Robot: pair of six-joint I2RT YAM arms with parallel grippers.
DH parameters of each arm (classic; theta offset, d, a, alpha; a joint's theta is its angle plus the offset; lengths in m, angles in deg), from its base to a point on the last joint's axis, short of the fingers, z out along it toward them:
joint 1: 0 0.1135 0.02 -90
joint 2: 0 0 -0.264 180
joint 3: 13.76 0 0.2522 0
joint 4: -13.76 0 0.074 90
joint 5: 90 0 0 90
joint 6: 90 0.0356 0 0
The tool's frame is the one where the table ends.
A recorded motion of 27 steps. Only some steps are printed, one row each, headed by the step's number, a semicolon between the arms.
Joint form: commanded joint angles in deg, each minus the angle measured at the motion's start. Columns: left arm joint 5, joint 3, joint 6, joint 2, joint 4, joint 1; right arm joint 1, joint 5, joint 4, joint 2, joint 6, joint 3.
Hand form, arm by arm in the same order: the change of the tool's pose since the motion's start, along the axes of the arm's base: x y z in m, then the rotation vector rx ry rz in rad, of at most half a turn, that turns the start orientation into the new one. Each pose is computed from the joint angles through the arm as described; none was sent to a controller.
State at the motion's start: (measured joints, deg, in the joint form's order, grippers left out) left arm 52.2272 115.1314 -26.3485 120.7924 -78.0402 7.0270; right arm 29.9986 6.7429 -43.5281 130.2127 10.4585 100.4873
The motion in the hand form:
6: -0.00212 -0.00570 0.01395 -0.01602 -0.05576 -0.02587; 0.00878 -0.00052 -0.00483 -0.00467 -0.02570 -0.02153
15: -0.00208 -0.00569 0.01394 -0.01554 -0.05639 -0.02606; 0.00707 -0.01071 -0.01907 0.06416 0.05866 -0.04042
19: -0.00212 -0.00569 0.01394 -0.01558 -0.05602 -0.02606; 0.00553 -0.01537 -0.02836 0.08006 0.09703 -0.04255
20: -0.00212 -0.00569 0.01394 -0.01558 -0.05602 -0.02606; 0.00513 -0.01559 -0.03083 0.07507 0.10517 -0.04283
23: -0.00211 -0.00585 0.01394 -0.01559 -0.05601 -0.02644; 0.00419 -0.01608 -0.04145 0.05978 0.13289 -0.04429
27: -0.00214 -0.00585 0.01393 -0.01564 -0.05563 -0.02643; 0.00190 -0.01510 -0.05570 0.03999 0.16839 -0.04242
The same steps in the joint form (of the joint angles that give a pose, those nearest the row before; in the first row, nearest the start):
6: 1.38 1.27 1.05 -1.09 -0.13 -0.68; -0.50 1.14 1.24 1.62 0.41 1.47
15: 1.36 1.27 1.07 -1.09 -0.11 -0.68; -1.92 -4.55 1.55 2.05 1.73 -0.79
19: 1.36 1.27 1.07 -1.09 -0.13 -0.68; -2.49 -6.47 1.75 2.56 1.73 -1.97
20: 1.36 1.27 1.07 -1.09 -0.13 -0.68; -2.49 -6.45 1.51 2.86 1.70 -1.97
23: 1.35 1.27 1.07 -1.09 -0.13 -0.70; -2.49 -6.45 1.05 4.22 1.68 -1.97
27: 1.36 1.27 1.07 -1.09 -0.15 -0.70; -2.25 -6.45 0.57 6.06 1.68 -1.96

